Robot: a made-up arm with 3 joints. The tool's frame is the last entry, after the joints.
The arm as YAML. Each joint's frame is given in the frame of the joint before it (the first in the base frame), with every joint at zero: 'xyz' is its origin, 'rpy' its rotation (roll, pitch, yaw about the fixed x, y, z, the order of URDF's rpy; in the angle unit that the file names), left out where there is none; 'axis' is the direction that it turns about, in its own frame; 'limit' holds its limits. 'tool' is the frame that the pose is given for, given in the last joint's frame.
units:
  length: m
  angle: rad
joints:
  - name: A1
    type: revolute
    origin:
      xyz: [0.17, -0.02, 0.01]
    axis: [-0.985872, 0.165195, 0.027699]
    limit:
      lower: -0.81
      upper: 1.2
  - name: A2
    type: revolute
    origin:
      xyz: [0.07, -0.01, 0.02]
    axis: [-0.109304, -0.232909, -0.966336]
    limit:
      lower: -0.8
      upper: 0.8
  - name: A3
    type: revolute
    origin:
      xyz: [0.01, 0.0, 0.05]
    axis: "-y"
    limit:
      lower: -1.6
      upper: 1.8
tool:
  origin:
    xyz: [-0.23, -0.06, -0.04]
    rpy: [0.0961, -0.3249, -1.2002]
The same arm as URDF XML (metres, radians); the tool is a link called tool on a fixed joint. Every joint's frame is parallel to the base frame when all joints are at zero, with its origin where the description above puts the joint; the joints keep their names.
<robot name="arm">
<link name="base_link"/>
<link name="link1"/>
<link name="link2"/>
<link name="link3"/>
<link name="tool"/>
<joint name="A1" type="revolute"><parent link="base_link"/><child link="link1"/><origin xyz="0.17 -0.02 0.01"/><axis xyz="-0.985872 0.165195 0.027699"/><limit lower="-0.81" upper="1.2"/></joint>
<joint name="A2" type="revolute"><parent link="link1"/><child link="link2"/><origin xyz="0.07 -0.01 0.02"/><axis xyz="-0.109304 -0.232909 -0.966336"/><limit lower="-0.8" upper="0.8"/></joint>
<joint name="A3" type="revolute"><parent link="link2"/><child link="link3"/><origin xyz="0.01 0 0.05"/><axis xyz="0 -1 0"/><limit lower="-1.6" upper="1.8"/></joint>
<joint name="tool_fixed" type="fixed"><parent link="link3"/><child link="tool"/><origin xyz="-0.23 -0.06 -0.04" rpy="0.0961 -0.3249 -1.2002"/></joint>
</robot>

